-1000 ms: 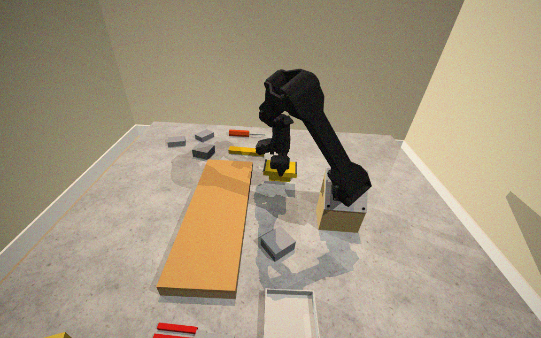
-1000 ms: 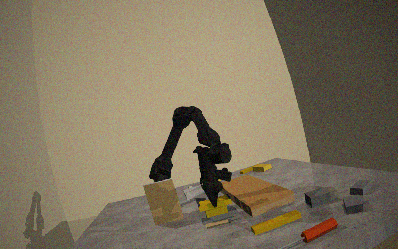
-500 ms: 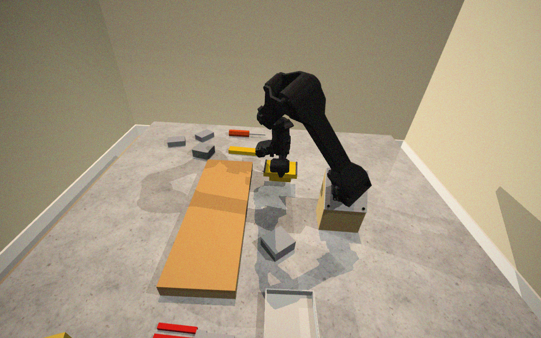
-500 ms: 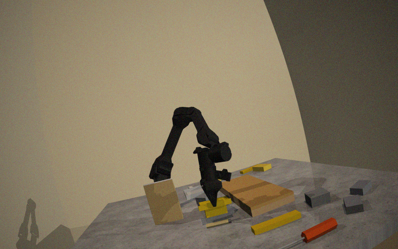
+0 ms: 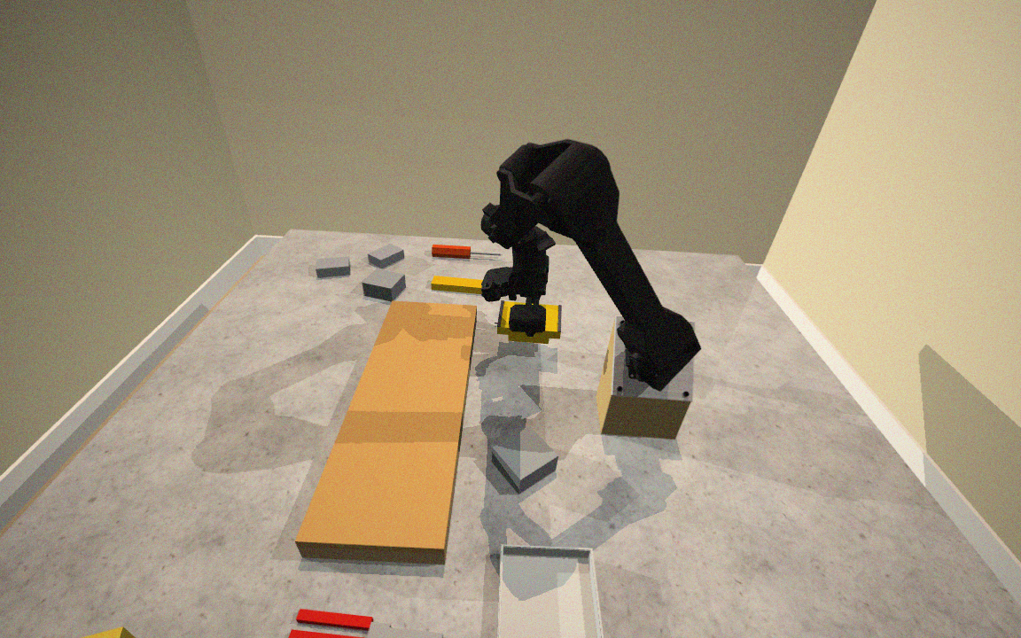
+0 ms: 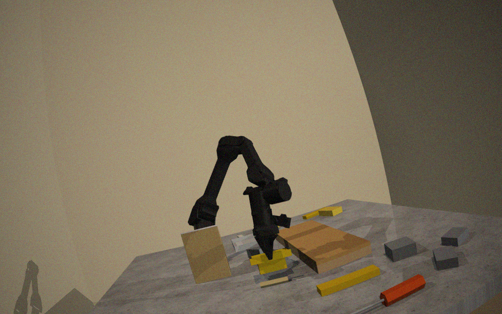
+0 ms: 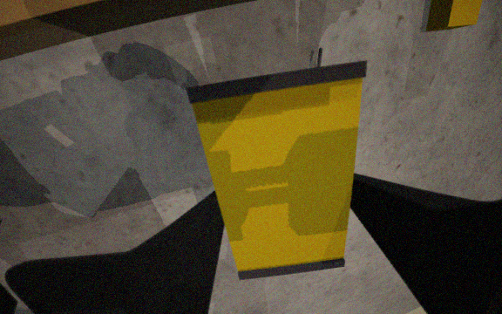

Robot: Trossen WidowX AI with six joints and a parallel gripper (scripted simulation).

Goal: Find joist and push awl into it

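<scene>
The stud finder is 3 cm below my gripper tip and 1 cm behind it. From my gripper tip the other things lie so: square light (4 cm below, 3 cm behind); then white tray (50 cm to the left, 5 cm below); then wooden-handled awl (6 cm to the right, 6 cm below, 2 cm ahead).
</scene>
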